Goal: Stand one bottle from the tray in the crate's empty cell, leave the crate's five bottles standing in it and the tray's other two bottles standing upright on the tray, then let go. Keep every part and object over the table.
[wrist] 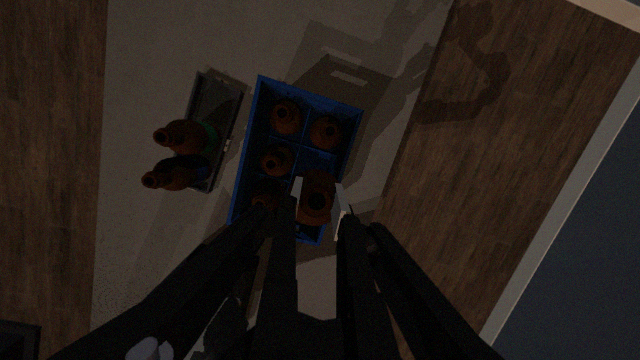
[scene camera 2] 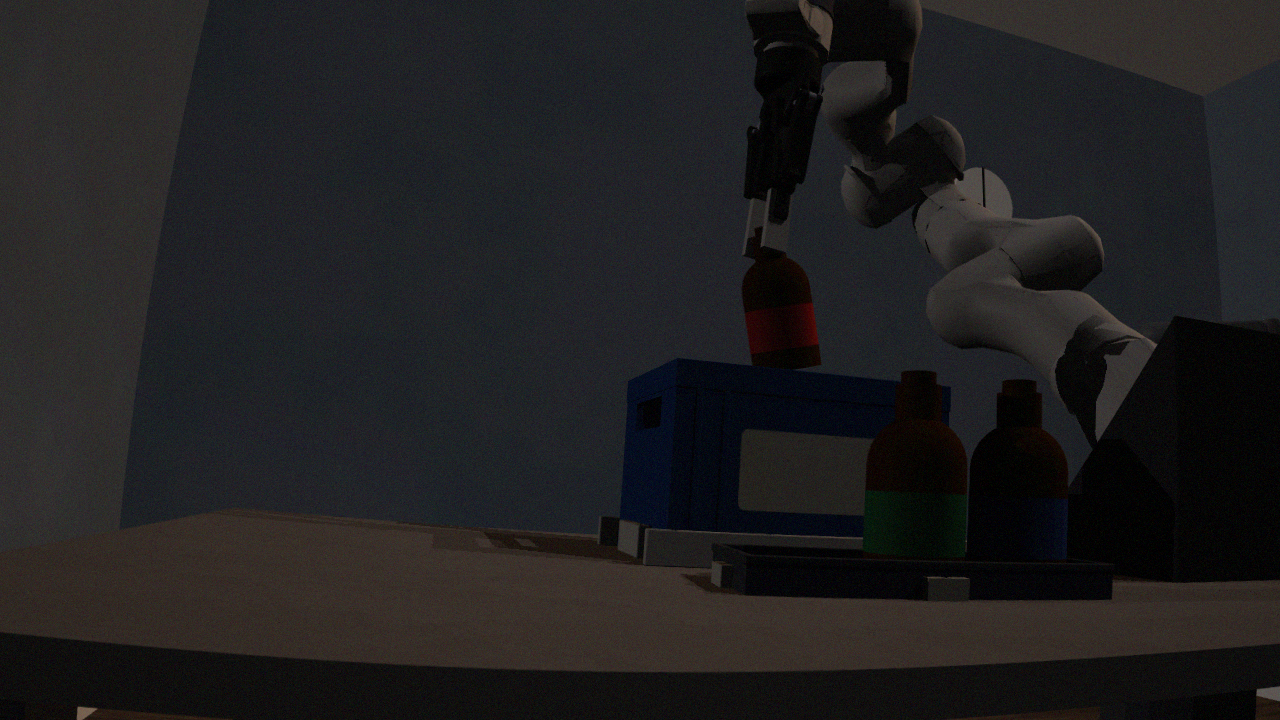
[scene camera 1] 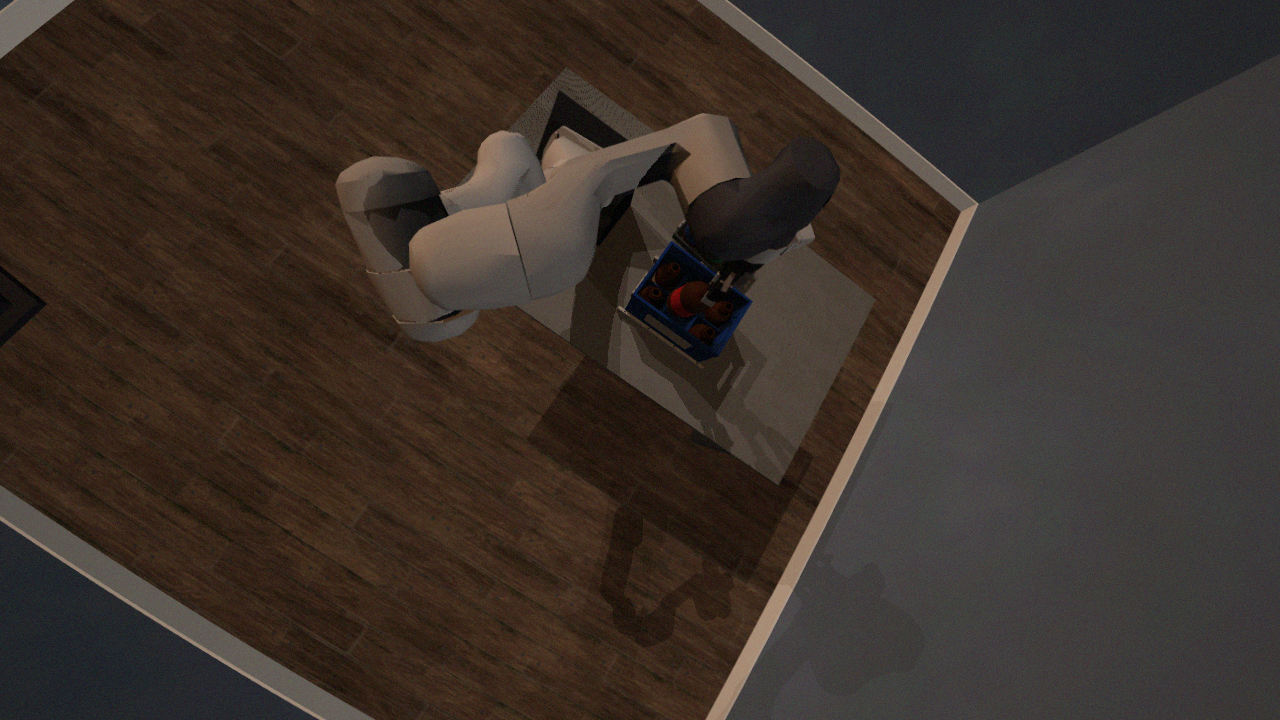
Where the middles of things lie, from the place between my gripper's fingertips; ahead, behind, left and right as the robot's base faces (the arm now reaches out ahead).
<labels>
Right now the pale strip [scene camera 2: 668,548] is 300 mm below my hand, 130 mm to the left of it and 20 mm behind it. Round my hand: green-labelled bottle [scene camera 2: 915,508] 270 mm to the left, 240 mm below, 40 mm behind.
</labels>
